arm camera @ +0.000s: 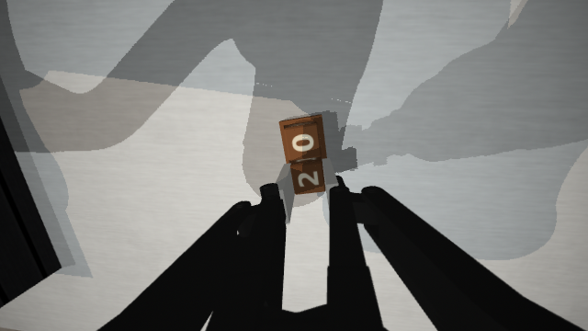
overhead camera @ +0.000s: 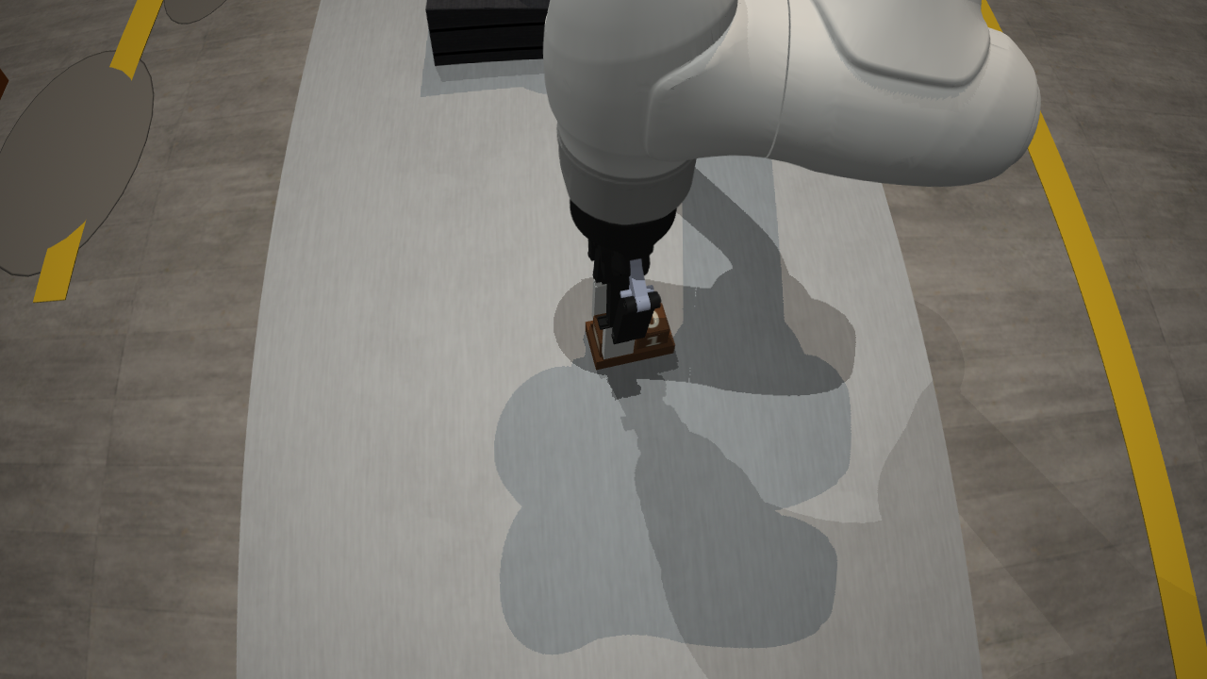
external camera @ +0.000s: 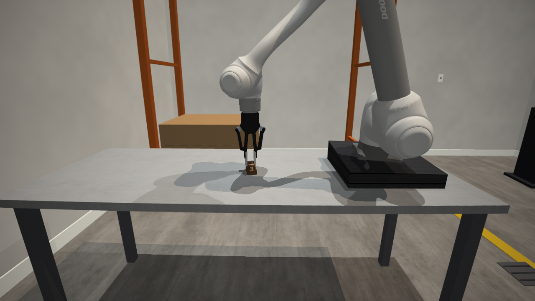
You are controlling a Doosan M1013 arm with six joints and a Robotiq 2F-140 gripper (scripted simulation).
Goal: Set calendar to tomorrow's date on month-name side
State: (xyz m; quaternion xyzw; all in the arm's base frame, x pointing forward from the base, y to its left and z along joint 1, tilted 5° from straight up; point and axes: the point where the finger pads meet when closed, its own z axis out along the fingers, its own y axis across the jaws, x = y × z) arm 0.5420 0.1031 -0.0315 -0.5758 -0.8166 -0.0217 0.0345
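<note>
Now: hand 1 cm past the brown calendar tray, 2 cm to the right of it and 5 cm above it.
</note>
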